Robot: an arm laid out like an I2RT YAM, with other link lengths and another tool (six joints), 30 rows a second.
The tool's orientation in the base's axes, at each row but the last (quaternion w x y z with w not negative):
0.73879 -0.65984 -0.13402 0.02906
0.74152 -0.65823 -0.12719 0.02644
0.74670 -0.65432 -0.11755 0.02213
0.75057 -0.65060 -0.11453 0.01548
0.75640 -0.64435 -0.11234 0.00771
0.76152 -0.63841 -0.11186 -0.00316
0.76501 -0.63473 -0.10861 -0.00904
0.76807 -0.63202 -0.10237 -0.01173
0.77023 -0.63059 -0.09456 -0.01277
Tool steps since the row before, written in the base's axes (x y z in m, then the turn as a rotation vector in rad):
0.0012 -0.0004 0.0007 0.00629 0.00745 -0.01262
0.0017 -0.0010 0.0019 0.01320 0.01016 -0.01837
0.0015 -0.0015 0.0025 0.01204 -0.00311 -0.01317
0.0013 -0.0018 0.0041 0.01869 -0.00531 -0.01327
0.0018 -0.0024 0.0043 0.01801 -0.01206 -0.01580
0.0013 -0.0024 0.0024 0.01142 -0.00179 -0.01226
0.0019 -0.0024 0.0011 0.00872 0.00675 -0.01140
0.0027 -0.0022 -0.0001 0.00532 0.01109 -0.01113
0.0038 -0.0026 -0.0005 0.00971 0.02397 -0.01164
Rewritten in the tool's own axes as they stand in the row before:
0.0012 -0.0006 -0.0006 0.00568 0.01419 0.00454
0.0017 -0.0018 -0.0012 0.01203 0.02109 0.00504
0.0015 -0.0025 -0.0015 0.00918 0.01395 -0.00701
0.0016 -0.0041 -0.0015 0.01526 0.01455 -0.01044
0.0021 -0.0044 -0.0020 0.01314 0.01578 -0.01726
0.0014 -0.0026 -0.0022 0.00875 0.01327 -0.00560
0.0018 -0.0012 -0.0024 0.00732 0.01368 0.00327
0.0024 0.0001 -0.0025 0.00453 0.01379 0.00803
0.0034 0.0005 -0.0031 0.01004 0.01753 0.01991

